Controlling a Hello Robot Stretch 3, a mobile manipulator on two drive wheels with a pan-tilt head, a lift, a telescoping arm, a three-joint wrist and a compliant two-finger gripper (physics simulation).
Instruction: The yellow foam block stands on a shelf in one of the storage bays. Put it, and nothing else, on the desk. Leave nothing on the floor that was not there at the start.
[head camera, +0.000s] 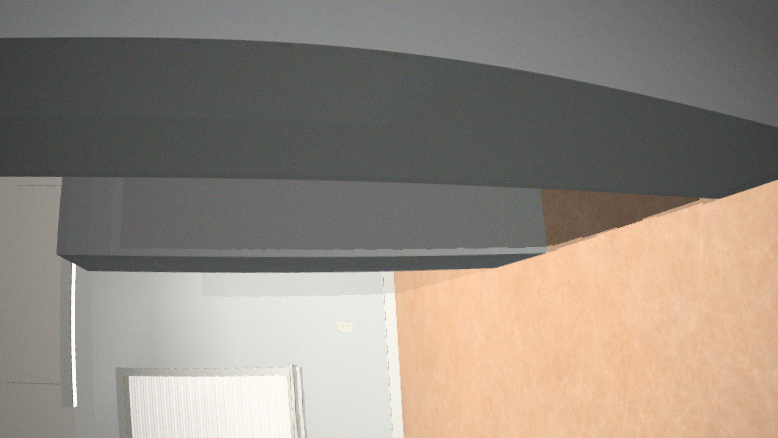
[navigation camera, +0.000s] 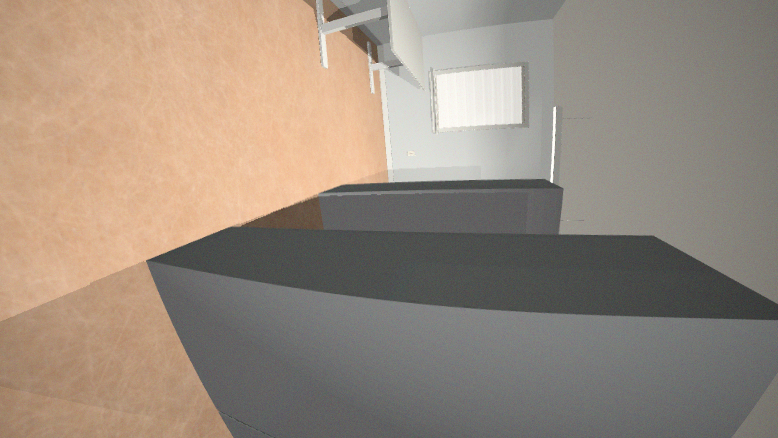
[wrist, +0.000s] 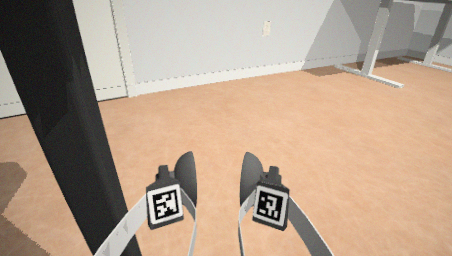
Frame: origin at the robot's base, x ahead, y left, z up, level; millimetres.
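Seen in the pictures: gripper, between the fingertips: (wrist: 219, 170).
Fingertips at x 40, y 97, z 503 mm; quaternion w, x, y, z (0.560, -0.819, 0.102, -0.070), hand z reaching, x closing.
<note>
Pixels of each thing's top centre, then the offset from my fingertips to it. "spot": a spot on its surface instead.
- second grey storage unit, a spot on its surface: (head camera: 326, 217) spot: dx +1867, dy -81, dz +423 mm
- wall outlet, centre of its top: (wrist: 267, 21) dx +836, dy +1772, dz -45 mm
The yellow foam block does not show in these views. My gripper (wrist: 219, 170) is open in the wrist view, its two fingertips apart with bare floor showing between them. A desk (navigation camera: 405, 43) (wrist: 376, 40) with pale legs stands across the room; it shows at the top of the navigation view and at the top right of the wrist view. The head and navigation views are turned sideways. A large grey storage unit (head camera: 326, 108) (navigation camera: 435, 369) is close to the cameras, with closed faces showing; the insides of its bays are hidden.
A second grey storage unit (head camera: 326, 217) (navigation camera: 424, 212) stands beyond the near one, with a gap between them. A window (head camera: 209, 405) (navigation camera: 479, 97) is in the far wall. In the wrist view, a black post (wrist: 65, 115) runs down the left and a wall outlet (wrist: 266, 28) shows.
</note>
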